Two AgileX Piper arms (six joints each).
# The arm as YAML. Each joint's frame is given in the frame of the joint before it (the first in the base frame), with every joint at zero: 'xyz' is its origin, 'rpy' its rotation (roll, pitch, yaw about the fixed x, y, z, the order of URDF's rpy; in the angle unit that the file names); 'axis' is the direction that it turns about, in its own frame. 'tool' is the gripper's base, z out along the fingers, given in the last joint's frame.
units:
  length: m
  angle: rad
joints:
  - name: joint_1
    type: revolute
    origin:
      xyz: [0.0, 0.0, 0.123]
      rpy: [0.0, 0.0, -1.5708]
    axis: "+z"
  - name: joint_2
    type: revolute
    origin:
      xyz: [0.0, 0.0, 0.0]
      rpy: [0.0, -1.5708, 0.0]
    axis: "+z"
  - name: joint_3
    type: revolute
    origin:
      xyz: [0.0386, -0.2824, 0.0]
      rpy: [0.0, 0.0, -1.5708]
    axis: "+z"
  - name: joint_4
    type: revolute
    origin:
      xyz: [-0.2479, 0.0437, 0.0]
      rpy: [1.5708, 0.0, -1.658]
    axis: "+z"
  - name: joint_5
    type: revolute
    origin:
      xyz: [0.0, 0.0, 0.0]
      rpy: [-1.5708, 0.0, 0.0]
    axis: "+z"
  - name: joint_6
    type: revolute
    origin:
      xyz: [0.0, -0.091, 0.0]
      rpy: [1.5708, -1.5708, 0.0]
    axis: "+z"
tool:
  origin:
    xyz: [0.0, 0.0, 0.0]
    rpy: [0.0, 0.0, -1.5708]
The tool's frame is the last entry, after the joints.
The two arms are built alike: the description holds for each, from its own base.
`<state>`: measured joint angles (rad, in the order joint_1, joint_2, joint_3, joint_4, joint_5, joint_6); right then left.
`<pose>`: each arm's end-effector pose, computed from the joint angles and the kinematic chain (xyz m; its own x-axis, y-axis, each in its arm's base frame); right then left.
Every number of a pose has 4 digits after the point.
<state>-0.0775 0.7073 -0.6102 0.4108 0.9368 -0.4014 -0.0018 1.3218 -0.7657 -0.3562 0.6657 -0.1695</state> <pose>0.1166 0.0203 0.2876 -0.7567 -0.0821 -0.6486 -0.2398 0.9578 0.1585 0.2414 -0.0200 0.2331 -0.8456 -0.4269 -0.3206 -0.3029 0.8781 -0.3705</pose>
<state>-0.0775 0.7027 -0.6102 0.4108 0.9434 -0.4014 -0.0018 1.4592 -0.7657 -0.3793 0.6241 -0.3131</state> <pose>0.1153 0.0206 0.2878 -0.7574 -0.0840 -0.6475 -0.2421 0.9571 0.1590 0.2580 -0.0202 0.2004 -0.8016 -0.5705 -0.1788 -0.4795 0.7921 -0.3777</pose>
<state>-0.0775 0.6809 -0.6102 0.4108 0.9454 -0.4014 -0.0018 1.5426 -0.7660 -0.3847 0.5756 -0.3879</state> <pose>0.1116 0.0209 0.2901 -0.7443 -0.0856 -0.6623 -0.2459 0.9572 0.1527 0.2677 -0.0191 0.1798 -0.7575 -0.6407 -0.1254 -0.5656 0.7400 -0.3640</pose>
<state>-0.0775 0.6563 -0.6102 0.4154 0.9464 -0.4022 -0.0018 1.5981 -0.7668 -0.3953 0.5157 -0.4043</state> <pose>0.1074 0.0215 0.2928 -0.7280 -0.0850 -0.6803 -0.2507 0.9566 0.1488 0.2758 -0.0178 0.1665 -0.7321 -0.6697 -0.1245 -0.5951 0.7178 -0.3614</pose>
